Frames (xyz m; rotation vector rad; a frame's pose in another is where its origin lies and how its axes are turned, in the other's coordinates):
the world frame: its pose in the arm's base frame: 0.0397 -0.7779 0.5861 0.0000 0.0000 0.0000
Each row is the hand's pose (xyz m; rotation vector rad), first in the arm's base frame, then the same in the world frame.
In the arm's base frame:
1: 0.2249 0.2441 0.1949 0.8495 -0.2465 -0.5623
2: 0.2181 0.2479 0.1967 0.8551 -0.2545 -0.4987
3: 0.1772 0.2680 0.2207 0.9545 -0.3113 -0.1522
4: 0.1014 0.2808 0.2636 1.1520 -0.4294 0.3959
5: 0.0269 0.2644 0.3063 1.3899 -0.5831 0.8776
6: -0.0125 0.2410 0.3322 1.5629 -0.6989 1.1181
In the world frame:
1: 0.1852 1.0220 -0.3912 0.8495 -0.2465 -0.5623
2: 0.1784 1.0258 -0.3894 0.8551 -0.2545 -0.4987
3: 0.1375 1.0459 -0.3654 0.9545 -0.3113 -0.1522
4: 0.0617 1.0587 -0.3225 1.1520 -0.4294 0.3959
5: -0.0128 1.0423 -0.2798 1.3899 -0.5831 0.8776
6: -0.0522 1.0189 -0.2539 1.5629 -0.6989 1.1181

